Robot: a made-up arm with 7 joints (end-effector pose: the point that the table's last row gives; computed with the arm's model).
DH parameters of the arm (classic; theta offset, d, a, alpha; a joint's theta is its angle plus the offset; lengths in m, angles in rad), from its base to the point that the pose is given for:
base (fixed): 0 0.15 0 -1.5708
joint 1: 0 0.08 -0.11 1.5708
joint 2: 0 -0.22 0.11 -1.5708
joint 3: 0 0.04 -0.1 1.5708
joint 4: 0 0.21 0.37 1.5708
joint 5: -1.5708 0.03 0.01 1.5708
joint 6: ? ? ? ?
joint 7: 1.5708 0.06 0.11 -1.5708
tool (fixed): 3.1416 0.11 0 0
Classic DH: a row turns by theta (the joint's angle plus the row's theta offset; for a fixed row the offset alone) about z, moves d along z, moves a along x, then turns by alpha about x.
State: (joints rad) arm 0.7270 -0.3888 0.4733 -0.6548 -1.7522 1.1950 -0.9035
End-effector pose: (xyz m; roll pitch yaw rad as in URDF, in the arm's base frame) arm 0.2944 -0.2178 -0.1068 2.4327 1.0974 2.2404
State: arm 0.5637 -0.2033 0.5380 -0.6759 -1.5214 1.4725 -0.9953
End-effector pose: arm 0.3306 -0.0698 -0.0379 1.5094 1.0083 1.7812
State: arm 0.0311 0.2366 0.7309 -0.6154 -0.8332 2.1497 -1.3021
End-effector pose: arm 0.2052 0.1323 0.0908 0.1986 0.6378 2.0181
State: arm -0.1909 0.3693 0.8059 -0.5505 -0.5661 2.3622 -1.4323
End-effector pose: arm 0.1827 0.1363 0.0797 -0.0606 0.7380 2.3195
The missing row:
joint 6: 0 0.05 -0.19 1.5708
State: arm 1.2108 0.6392 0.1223 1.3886 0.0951 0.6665 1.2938
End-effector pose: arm 0.0561 0.3905 0.6468 0.7393 0.6053 2.4643
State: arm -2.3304 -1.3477 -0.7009 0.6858 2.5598 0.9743 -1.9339
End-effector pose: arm -0.2598 -0.0169 0.3186 0.4140 -1.3783 0.5210
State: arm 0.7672 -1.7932 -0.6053 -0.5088 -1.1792 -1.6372 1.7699
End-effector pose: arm -0.4269 0.0523 0.5239 1.7905 0.2327 -0.4764
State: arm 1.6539 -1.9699 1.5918 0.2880 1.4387 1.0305 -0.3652
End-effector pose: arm -0.3340 -0.1732 0.0384 -2.4045 -0.1047 -1.4369
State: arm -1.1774 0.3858 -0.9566 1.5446 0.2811 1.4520 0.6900
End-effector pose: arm 0.2385 0.3189 -0.4785 2.8626 -0.2003 2.2072
